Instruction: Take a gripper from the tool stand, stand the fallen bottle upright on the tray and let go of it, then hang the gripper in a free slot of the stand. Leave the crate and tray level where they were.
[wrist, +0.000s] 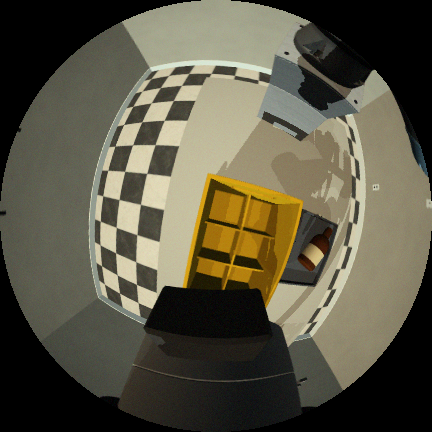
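Places are measured from the arm's base along level axes (x left, y ahead, z down), in millimetres.
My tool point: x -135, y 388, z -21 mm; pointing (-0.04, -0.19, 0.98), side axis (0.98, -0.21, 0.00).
Behind a point stands the place of what it marks.
The brown bottle (314, 253) @[x 159, y 400, z 277 mm] with a cream label lies on its side in the dark tray (296, 276) @[x 171, y 510, z 345 mm], at the right of the wrist view. Its neck points to the upper right. The yellow crate (285, 234) @[x -5, y 353, z 203 mm] stands beside the tray, to its left, and shows several compartments. My gripper (207, 312) @[x -135, y 388, z -21 mm] is a dark block at the bottom centre that covers the crate's near end. It is apart from the bottle. Its two fingertips cannot be told apart, so its opening does not show. The tool stand does not show in this view.
A grey metal pedestal (295, 95) @[x -17, y 7, z 169 mm] with a black round part stands at the upper right. A pale table top (200, 130) @[x -263, y 90, z 350 mm] lies under the crate and tray. A black and white checkered floor (135, 185) lies to the left. Walls surround the scene.
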